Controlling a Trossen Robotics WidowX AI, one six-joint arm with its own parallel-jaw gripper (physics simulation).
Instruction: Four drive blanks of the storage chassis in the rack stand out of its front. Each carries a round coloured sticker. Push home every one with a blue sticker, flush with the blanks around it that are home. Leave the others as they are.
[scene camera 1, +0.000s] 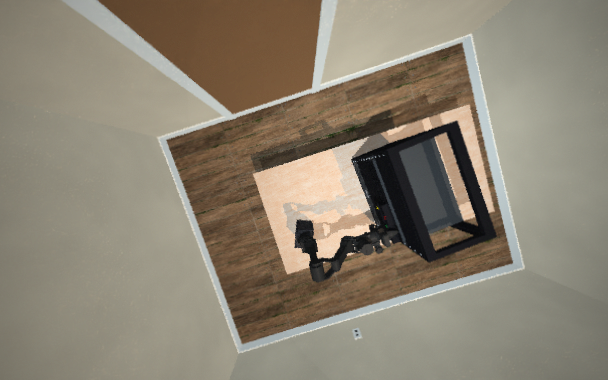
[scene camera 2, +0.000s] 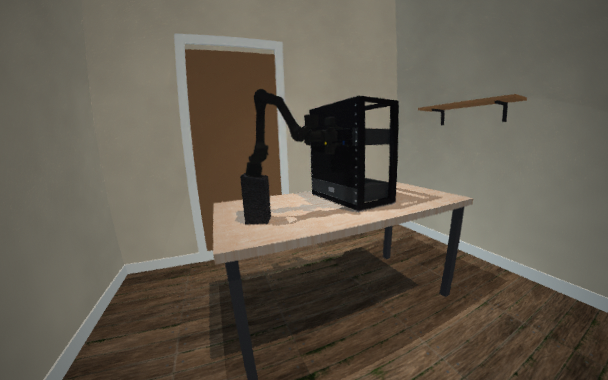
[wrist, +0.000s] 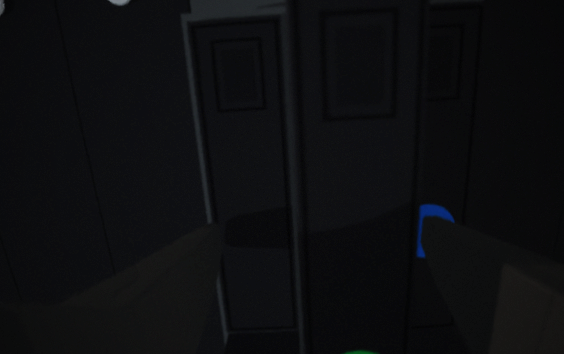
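A black rack (scene camera 1: 409, 174) is there for me to see, and scene camera 2 shows me the rack (scene camera 2: 340, 177) as well.
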